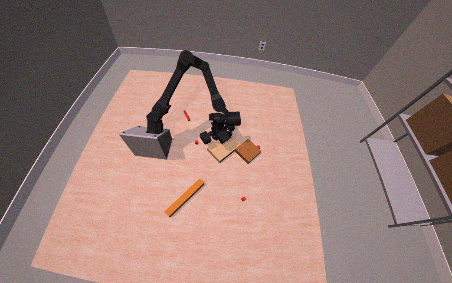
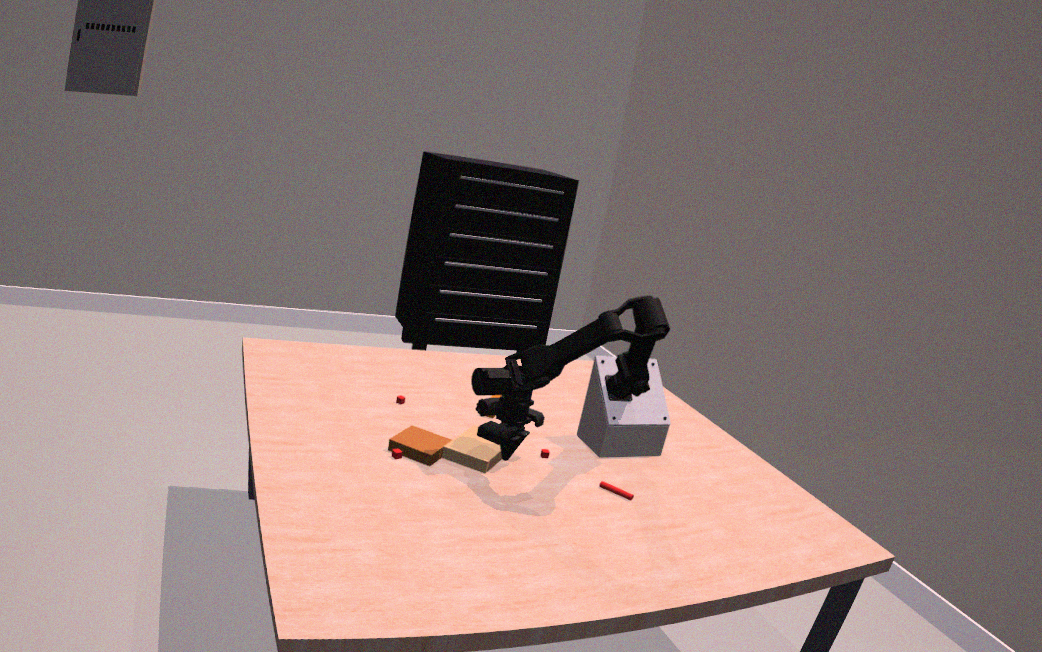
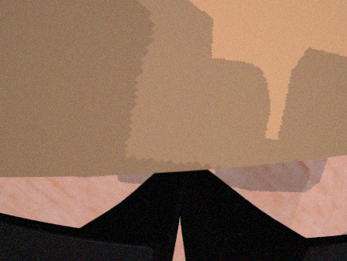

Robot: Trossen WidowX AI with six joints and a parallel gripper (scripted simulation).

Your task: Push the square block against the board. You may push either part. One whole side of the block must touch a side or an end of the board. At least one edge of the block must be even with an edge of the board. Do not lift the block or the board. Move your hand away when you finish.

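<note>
Now: the light tan board 5 cm ahead of my gripper tip, 4 cm to the right of it and 1 cm above it. The rest, counted from my gripper tip: long orange bar (11 cm behind, 34 cm to the right, 1 cm above); red stick (20 cm behind, 15 cm to the left); brown square block (18 cm ahead, 5 cm to the right, 1 cm above).
</note>
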